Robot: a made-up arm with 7 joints.
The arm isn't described. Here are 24 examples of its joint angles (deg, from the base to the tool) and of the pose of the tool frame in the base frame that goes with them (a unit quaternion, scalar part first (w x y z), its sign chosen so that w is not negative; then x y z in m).
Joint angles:
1: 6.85 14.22 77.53 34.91 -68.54 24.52 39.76
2: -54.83 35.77 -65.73 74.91 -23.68 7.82 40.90
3: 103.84 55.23 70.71 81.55 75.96 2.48 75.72
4: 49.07 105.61 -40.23 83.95 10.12 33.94 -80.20
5: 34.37 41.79 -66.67 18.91 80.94 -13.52 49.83
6: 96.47 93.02 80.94 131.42 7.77 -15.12 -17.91
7: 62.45 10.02 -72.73 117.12 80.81 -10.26 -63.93
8: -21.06 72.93 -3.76 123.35 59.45 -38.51 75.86
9: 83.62 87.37 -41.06 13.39 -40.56 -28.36 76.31
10: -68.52 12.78 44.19 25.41 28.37 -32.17 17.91
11: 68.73 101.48 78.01 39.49 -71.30 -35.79 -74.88
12: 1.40 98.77 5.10 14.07 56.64 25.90 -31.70
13: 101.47 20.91 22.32 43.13 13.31 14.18 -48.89
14: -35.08 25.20 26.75 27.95 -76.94 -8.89 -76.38
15: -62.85 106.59 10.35 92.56 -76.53 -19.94 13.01
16: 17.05 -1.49 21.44 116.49 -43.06 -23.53 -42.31
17: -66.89 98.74 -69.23 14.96 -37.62 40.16 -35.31
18: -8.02 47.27 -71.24 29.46 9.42 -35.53 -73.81
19: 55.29 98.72 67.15 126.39 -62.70 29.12 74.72
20: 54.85 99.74 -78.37 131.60 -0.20 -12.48 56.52
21: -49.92 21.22 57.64 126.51 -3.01 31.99 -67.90
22: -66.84 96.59 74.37 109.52 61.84 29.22 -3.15
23: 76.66 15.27 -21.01 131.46 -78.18 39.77 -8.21
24: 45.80 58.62 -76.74 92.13 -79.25 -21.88 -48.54
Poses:
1: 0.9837 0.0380 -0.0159 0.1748 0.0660 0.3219 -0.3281
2: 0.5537 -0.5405 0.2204 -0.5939 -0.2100 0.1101 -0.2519
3: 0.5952 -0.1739 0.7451 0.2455 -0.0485 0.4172 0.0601
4: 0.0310 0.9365 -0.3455 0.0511 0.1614 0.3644 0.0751
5: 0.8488 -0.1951 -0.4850 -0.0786 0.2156 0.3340 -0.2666
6: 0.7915 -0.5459 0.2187 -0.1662 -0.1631 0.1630 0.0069
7: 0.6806 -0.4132 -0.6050 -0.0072 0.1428 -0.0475 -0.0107
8: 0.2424 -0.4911 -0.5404 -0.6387 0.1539 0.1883 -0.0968
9: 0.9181 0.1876 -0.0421 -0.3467 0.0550 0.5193 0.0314
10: 0.8943 0.3633 -0.0642 0.2532 -0.3187 0.2632 -0.1962
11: 0.4462 -0.7983 0.1223 -0.3855 -0.1789 0.4444 0.1000
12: 0.5064 0.7012 -0.2042 0.4584 0.0502 0.5151 0.0678
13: 0.3443 0.0688 -0.7020 0.6196 0.2788 0.2927 0.1947
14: 0.5191 0.6464 -0.2336 -0.5081 -0.1174 0.3201 -0.3231
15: 0.0280 -0.1479 -0.0826 0.9851 0.1769 0.2846 -0.1457
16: 0.0651 0.4983 -0.8405 0.2025 0.2013 0.1813 -0.0484
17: 0.2498 -0.2059 -0.4007 0.8571 0.0174 0.5229 -0.0139
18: 0.6630 0.4620 -0.4780 -0.3443 -0.0132 0.3294 -0.3361
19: 0.2083 0.8833 -0.3736 0.1919 -0.0999 0.1611 0.1506
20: 0.4110 -0.0658 -0.1688 -0.8934 0.1370 0.1966 -0.0570
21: 0.3364 0.8534 -0.3412 0.2053 0.0484 0.2754 -0.0796
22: 0.7462 0.1482 -0.5798 -0.2917 0.2122 0.2184 0.0317
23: 0.0852 -0.5959 0.7637 -0.2334 0.1031 0.0736 0.1294
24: 0.1750 -0.2263 0.6563 0.6982 0.2329 0.1687 -0.1581
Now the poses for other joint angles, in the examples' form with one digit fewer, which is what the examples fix.
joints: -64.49 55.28 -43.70 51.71 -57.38 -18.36 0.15
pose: 0.468 -0.307 0.134 -0.818 -0.204 0.320 -0.232
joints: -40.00 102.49 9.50 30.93 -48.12 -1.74 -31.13
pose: 0.233 0.690 0.070 -0.682 0.148 0.484 0.007
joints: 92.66 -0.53 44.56 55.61 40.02 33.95 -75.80
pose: 0.594 -0.205 -0.398 0.668 0.315 0.235 0.141
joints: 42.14 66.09 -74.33 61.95 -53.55 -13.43 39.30
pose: 0.422 0.223 0.125 -0.870 0.231 0.314 -0.179
